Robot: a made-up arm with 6 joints.
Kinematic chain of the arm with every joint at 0, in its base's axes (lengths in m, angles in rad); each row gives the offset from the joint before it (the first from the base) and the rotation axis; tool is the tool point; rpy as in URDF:
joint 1: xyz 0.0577 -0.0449 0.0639 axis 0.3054 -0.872 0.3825
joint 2: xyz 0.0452 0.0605 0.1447 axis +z
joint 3: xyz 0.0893 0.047 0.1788 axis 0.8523 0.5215 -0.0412
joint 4: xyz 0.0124 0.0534 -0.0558 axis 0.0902 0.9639 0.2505
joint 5: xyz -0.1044 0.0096 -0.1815 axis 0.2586 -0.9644 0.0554
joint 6: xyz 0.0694 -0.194 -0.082 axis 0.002 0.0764 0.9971
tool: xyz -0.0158 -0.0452 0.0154 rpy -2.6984 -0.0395 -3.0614
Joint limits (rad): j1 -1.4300..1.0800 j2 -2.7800..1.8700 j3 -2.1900..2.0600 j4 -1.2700..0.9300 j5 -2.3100..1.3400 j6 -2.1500..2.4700
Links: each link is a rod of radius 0.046 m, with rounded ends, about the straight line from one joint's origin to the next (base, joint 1, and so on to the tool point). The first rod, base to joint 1, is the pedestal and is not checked.
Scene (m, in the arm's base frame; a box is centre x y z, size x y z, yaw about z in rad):
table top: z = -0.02
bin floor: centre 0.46 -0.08 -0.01 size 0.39 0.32 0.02 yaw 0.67
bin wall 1: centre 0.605 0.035 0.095 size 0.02 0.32 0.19 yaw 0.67
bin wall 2: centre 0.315 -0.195 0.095 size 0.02 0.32 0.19 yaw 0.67
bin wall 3: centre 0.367 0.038 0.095 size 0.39 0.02 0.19 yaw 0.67
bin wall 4: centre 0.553 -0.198 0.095 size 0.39 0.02 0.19 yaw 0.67
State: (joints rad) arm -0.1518 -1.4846 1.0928 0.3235 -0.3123 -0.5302
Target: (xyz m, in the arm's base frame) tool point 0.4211 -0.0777 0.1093
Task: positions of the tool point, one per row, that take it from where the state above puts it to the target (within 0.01 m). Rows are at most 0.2 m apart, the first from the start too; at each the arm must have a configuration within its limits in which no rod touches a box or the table.
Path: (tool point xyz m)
1: 0.2754 0.2014 0.2597
2: 0.2830 0.1659 0.3567
3: 0.2549 0.1116 0.4456
4: 0.1972 0.0482 0.5133
5: 0.3444 0.0324 0.4252
6: 0.4318 -0.0142 0.2745
7: 0.4211 -0.0777 0.1093

